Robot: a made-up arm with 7 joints. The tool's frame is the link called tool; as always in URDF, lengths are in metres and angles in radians.
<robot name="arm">
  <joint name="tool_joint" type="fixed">
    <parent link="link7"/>
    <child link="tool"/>
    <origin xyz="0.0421 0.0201 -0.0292" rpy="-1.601 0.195 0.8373"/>
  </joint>
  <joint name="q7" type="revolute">
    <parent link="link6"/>
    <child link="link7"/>
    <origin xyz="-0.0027 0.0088 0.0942"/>
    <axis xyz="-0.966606 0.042 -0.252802"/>
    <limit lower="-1.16" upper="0.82" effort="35" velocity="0.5"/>
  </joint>
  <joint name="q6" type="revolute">
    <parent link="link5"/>
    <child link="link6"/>
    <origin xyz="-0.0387 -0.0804 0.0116"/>
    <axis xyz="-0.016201 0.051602 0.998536"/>
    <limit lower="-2.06" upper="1.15" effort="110" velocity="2.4"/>
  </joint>
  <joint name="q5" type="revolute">
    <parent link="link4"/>
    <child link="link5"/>
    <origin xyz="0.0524 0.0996 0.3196"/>
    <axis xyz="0 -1 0"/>
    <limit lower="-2.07" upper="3" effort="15" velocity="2.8"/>
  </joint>
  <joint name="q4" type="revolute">
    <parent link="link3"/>
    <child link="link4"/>
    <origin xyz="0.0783 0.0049 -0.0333"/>
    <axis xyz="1 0 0"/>
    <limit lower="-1.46" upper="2.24" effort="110" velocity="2.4"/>
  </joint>
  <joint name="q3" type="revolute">
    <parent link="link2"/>
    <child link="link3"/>
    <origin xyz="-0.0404 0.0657 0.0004"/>
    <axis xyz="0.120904 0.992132 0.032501"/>
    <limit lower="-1.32" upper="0.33" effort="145" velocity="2"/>
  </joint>
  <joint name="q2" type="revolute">
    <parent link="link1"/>
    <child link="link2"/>
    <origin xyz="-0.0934 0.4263 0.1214"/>
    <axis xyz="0 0 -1"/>
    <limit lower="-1.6" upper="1.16" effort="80" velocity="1.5"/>
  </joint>
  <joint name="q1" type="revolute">
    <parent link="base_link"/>
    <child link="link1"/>
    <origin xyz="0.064 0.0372 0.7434"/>
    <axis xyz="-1 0 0"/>
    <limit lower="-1.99" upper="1.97" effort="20" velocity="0.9"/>
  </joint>
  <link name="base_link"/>
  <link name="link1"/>
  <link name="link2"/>
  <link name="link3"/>
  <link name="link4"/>
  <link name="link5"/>
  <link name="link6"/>
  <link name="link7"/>
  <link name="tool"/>
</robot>
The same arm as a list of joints. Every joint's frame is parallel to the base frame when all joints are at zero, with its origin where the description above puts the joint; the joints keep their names.
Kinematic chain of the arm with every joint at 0, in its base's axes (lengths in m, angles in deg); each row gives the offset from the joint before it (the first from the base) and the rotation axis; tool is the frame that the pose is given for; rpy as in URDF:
q1: xyz 0.064 0.0372 0.7434 axis -x
q2: xyz -0.0934 0.4263 0.1214 axis -z
q3: xyz -0.0404 0.0657 0.0004 axis 0.120904 0.992132 0.032501
q4: xyz 0.0783 0.0049 -0.0333 axis +x
q5: xyz 0.0524 0.0996 0.3196 axis -y
q6: xyz -0.0387 -0.0804 0.0116 axis -0.016201 0.051602 0.998536
q7: xyz -0.0027 0.0088 0.0942 axis -0.966606 0.042 -0.252802
tool: xyz 0.0421 0.0201 -0.0292 rpy -91.73 11.17 47.97
Joint limits (deg, base to tool): -114.02..112.87 -91.67..66.46 -75.63..18.91 -83.65..128.34 -118.6..171.89 -118.03..65.89 -66.46..46.98

